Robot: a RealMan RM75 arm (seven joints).
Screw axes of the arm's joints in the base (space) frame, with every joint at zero. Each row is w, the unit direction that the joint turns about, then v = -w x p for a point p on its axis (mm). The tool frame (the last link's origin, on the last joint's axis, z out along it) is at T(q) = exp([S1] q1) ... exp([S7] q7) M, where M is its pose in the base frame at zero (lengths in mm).
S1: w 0 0 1 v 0.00 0.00 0.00
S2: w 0 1 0 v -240.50 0.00 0.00
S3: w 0 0 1 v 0.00 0.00 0.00
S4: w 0 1 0 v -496.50 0.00 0.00
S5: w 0 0 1 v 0.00 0.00 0.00
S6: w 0 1 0 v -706.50 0.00 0.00
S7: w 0 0 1 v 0.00 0.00 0.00
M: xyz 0.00 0.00 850.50 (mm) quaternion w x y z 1 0 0 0
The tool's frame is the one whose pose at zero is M.
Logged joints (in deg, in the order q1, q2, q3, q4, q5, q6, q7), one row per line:
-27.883, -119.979, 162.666, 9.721, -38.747, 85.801, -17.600
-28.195, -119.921, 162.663, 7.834, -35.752, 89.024, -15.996
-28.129, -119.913, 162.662, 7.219, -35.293, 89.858, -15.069
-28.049, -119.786, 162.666, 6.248, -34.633, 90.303, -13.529
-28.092, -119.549, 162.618, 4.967, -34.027, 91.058, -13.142
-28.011, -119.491, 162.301, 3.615, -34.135, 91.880, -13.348
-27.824, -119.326, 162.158, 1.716, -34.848, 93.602, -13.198
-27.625, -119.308, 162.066, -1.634, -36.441, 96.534, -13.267
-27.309, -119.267, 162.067, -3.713, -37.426, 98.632, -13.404
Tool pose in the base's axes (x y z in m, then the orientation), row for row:
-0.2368, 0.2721, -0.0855, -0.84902, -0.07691, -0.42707, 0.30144
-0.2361, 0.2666, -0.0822, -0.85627, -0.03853, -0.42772, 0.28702
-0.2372, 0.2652, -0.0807, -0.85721, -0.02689, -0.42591, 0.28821
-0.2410, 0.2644, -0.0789, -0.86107, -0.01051, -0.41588, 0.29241
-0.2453, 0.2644, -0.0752, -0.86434, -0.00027, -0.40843, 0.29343
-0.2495, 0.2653, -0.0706, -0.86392, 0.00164, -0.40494, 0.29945
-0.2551, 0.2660, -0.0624, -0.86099, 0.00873, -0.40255, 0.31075
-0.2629, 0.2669, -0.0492, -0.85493, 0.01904, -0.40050, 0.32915
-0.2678, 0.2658, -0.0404, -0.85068, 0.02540, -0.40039, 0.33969
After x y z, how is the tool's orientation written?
As a quaternion, x y z w.
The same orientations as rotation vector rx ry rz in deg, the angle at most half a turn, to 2 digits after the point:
-129.03, -11.69, -64.91
-131.08, -5.90, -65.48
-131.14, -4.11, -65.16
-131.46, -1.60, -63.49
-131.89, -0.04, -62.32
-131.43, 0.25, -61.60
-130.25, 1.32, -60.90
-128.17, 2.85, -60.04
-126.88, 3.79, -59.72

